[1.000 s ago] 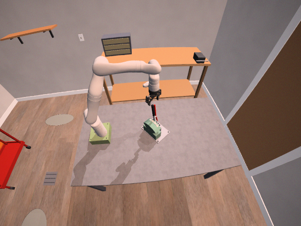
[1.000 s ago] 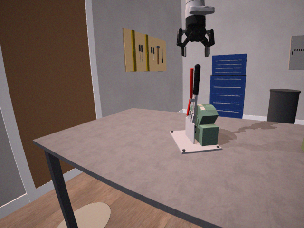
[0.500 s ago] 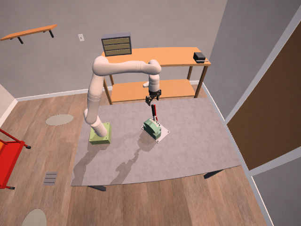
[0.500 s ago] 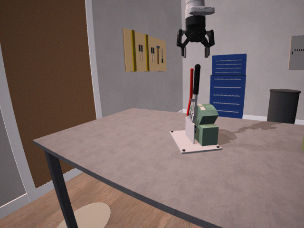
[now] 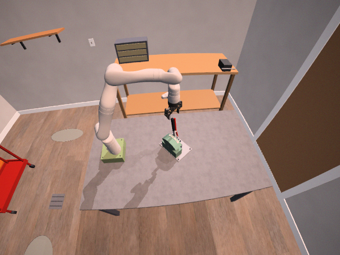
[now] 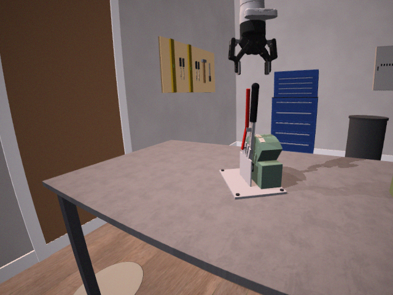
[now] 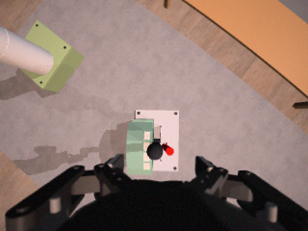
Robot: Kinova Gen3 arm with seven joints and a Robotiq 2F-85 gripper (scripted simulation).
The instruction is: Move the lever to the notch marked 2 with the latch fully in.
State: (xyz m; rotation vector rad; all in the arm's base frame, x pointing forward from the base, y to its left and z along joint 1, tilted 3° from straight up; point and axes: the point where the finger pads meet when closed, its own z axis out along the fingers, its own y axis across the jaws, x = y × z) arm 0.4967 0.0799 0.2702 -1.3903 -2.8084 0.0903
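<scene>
The red bar is 180 mm below my hand, 20 mm ahead of it and 10 mm to the right of it. Also, from my hand: green lever unit 290 mm below, 40 mm to the right, 20 mm ahead.
</scene>
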